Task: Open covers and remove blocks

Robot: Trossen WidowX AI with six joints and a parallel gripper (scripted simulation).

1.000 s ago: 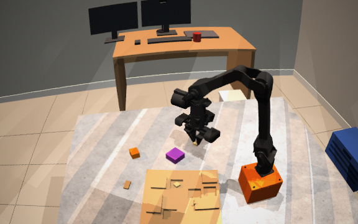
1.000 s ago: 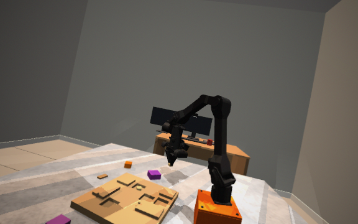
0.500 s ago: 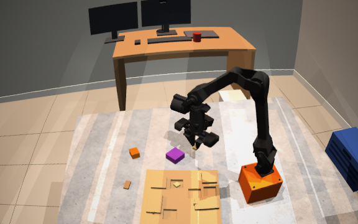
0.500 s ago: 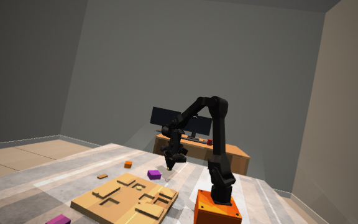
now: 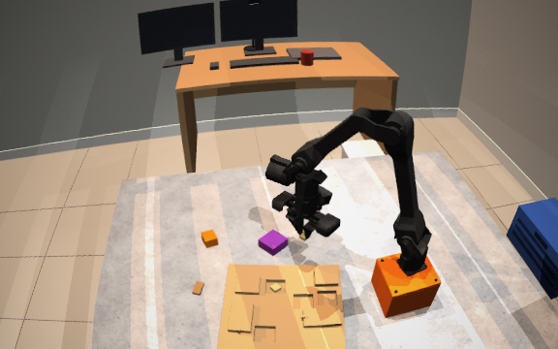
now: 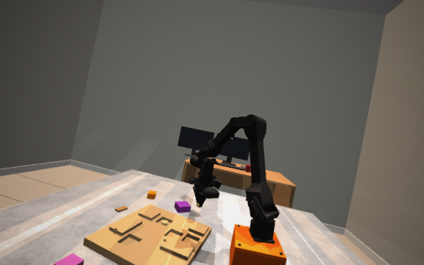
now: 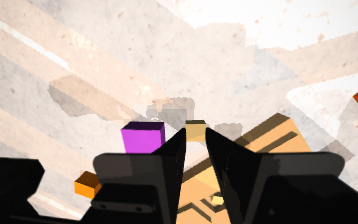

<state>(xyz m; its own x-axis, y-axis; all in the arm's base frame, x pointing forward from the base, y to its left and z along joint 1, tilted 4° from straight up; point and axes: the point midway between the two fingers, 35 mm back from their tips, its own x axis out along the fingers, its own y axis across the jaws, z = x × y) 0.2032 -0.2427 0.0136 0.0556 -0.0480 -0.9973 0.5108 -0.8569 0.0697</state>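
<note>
The tan puzzle board is 18 cm to the left of my gripper tip, 11 cm ahead of it and 3 cm below it. Round my gripper tip: flat brown piece 32 cm ahead, 6 cm to the left, 5 cm below.
</note>
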